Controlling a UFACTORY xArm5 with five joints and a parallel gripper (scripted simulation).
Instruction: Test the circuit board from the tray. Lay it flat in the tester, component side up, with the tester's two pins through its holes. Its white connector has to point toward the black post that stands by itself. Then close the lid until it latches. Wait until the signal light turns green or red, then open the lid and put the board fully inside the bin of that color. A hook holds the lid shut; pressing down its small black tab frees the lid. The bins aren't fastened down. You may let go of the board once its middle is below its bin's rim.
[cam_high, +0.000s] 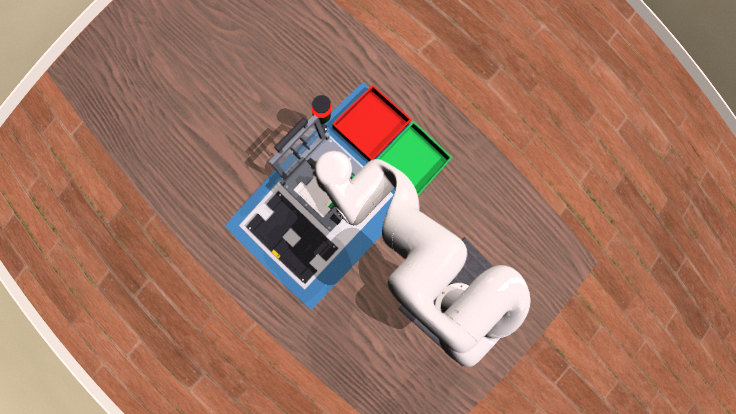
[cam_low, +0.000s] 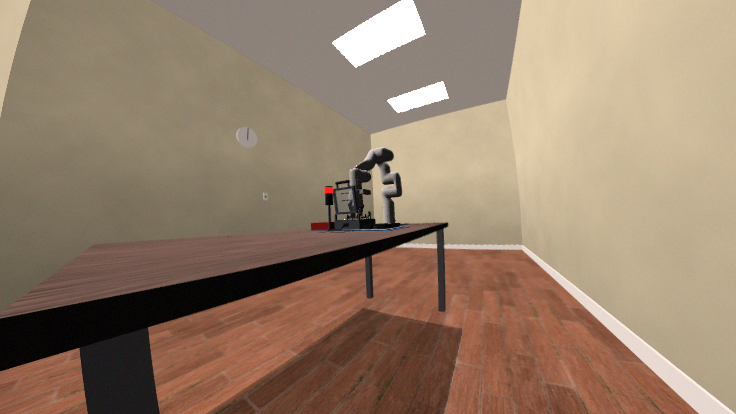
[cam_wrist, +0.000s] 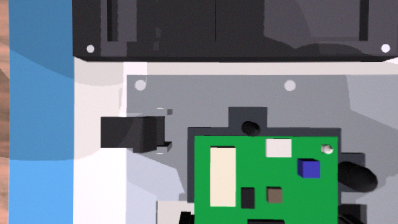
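The green circuit board lies 1 cm below my hand. From my hand the other things lie so: green bin (11 cm behind, 20 cm to the right, 7 cm below); then tester lid (12 cm ahead, 10 cm above); then red bin (4 cm ahead, 20 cm to the right, 7 cm below).
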